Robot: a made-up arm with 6 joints.
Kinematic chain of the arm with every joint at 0, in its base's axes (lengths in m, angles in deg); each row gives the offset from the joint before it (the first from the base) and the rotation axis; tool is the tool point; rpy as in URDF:
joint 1: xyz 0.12 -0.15 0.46 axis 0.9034 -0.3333 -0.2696
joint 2: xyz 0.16 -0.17 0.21 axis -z
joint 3: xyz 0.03 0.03 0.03 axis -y
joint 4: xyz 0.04 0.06 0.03 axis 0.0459 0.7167 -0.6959
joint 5: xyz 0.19 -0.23 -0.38 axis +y
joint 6: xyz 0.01 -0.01 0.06 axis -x
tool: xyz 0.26 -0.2 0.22 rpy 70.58 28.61 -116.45
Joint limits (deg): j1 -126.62..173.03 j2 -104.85..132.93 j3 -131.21..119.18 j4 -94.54..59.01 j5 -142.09..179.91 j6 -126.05..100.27
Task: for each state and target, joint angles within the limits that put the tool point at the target. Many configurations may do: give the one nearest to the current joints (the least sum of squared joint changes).
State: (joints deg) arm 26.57 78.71 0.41 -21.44 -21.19 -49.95
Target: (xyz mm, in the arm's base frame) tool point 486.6 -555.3 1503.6
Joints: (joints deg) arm -13.31 85.32 45.94 -60.36 -1.20 -60.84
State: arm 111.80 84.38 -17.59 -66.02 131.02 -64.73
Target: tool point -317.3 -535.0 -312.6
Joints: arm 80.91 115.96 18.75 -74.02 134.84 -63.57
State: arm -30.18 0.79 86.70 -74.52 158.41 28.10
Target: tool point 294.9 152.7 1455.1
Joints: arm -16.11 -3.51 112.06 -89.27 179.91 31.30
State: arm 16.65 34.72 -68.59 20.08 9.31 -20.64
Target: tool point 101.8 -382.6 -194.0
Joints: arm 41.97 23.87 -53.51 7.73 29.44 -31.76
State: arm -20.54 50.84 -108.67 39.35 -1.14 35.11
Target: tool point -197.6 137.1 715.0
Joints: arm -30.58 76.79 -122.18 46.54 34.14 36.47
